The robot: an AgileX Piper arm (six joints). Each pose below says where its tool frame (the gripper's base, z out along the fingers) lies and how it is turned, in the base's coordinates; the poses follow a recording.
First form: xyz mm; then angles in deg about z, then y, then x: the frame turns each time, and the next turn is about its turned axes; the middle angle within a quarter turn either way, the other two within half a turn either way.
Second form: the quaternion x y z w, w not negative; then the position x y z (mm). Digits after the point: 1 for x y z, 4 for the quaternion.
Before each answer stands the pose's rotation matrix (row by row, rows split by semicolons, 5 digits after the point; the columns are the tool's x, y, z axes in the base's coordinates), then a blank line. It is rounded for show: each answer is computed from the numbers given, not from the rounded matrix.
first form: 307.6 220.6 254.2 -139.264 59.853 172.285
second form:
-0.38054 -0.73463 0.56170; -0.32774 0.67511 0.66092; -0.86474 0.06742 -0.49767

-0.3324 0.7990 0.2279 0.4463 307.6 220.6 254.2
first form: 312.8 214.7 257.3 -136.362 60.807 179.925
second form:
-0.35299 -0.69093 0.63089; -0.33660 0.72293 0.60339; -0.87298 0.00064 -0.48775

-0.3209 0.8006 0.1886 0.4696 312.8 214.7 257.3
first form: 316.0 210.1 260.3 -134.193 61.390 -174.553
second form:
-0.33379 -0.65567 0.67726; -0.34333 0.75368 0.56044; -0.87790 -0.04545 -0.47668

-0.3119 0.8006 0.1608 0.4856 316.0 210.1 260.3
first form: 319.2 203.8 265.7 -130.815 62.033 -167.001
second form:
-0.30652 -0.60758 0.73273; -0.35492 0.78722 0.50429; -0.88322 -0.10549 -0.45695

-0.3013 0.7985 0.1249 0.5059 319.2 203.8 265.7
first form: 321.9 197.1 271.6 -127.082 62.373 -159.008
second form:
-0.27960 -0.55345 0.78455; -0.36994 0.81615 0.44390; -0.88599 -0.16612 -0.43294

-0.2903 0.7951 0.0873 0.5253 321.9 197.1 271.6
